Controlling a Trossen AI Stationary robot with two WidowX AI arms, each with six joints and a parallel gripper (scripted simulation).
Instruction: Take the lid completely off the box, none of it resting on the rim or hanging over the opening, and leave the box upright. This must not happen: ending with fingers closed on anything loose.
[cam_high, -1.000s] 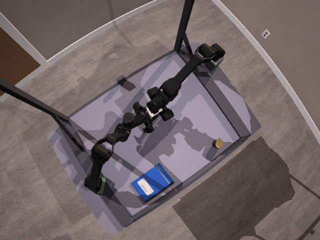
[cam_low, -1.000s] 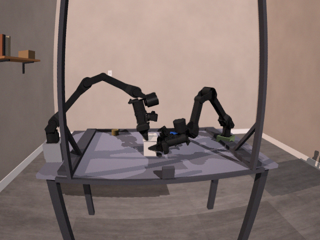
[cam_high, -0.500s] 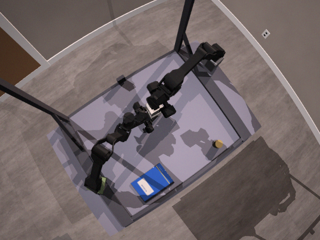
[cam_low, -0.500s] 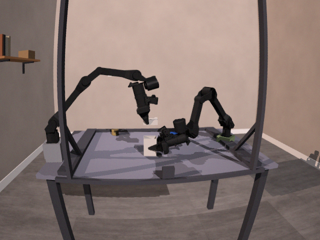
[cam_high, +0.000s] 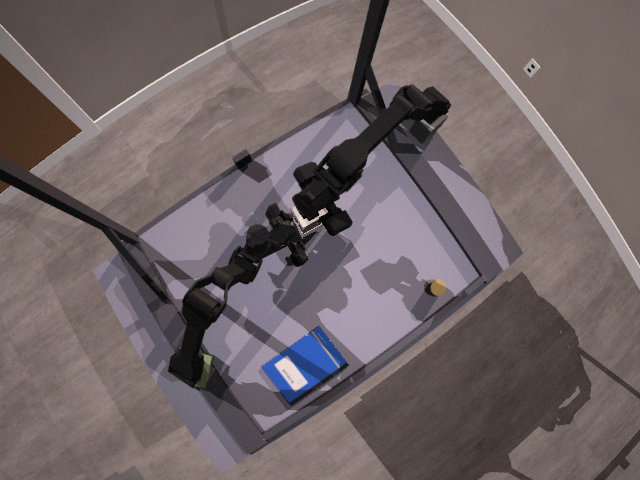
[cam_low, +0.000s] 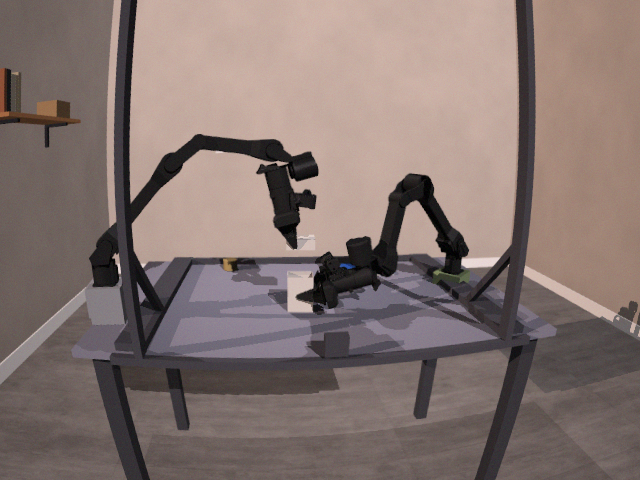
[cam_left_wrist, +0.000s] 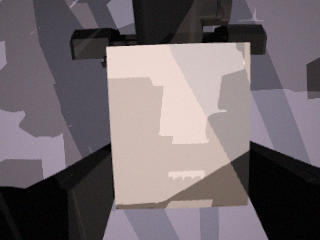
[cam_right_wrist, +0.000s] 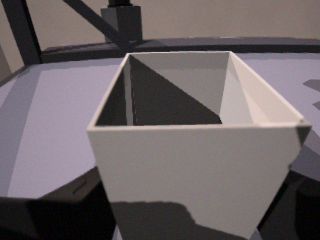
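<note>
The white box lies 20 mm to the left of my right hand and 10 mm ahead of it.
</note>
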